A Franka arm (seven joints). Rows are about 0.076 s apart.
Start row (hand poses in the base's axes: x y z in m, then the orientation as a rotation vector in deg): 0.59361 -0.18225 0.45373 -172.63 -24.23 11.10
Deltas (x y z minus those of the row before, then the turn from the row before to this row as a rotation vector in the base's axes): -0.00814 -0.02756 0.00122 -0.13 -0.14 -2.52; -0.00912 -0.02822 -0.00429 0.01 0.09 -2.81; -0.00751 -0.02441 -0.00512 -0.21 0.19 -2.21; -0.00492 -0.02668 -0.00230 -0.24 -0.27 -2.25; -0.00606 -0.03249 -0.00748 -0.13 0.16 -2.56; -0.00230 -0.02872 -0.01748 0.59 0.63 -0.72; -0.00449 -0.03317 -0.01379 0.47 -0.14 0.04; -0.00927 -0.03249 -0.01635 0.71 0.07 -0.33; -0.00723 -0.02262 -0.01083 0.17 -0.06 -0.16
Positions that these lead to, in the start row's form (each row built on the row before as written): 0.58547 -0.20981 0.45495 -173.13 -20.42 10.73; 0.57635 -0.23803 0.45066 -173.39 -16.15 10.65; 0.56884 -0.26244 0.44554 -173.72 -12.77 10.81; 0.56392 -0.28912 0.44324 -174.09 -9.36 10.27; 0.55786 -0.32161 0.43576 -174.22 -5.44 10.34; 0.55556 -0.35033 0.41828 -173.55 -4.34 11.18; 0.55107 -0.38350 0.40449 -173.10 -4.45 10.93; 0.54180 -0.41599 0.38814 -172.38 -4.00 10.94; 0.53457 -0.43861 0.37731 -172.21 -3.78 10.82
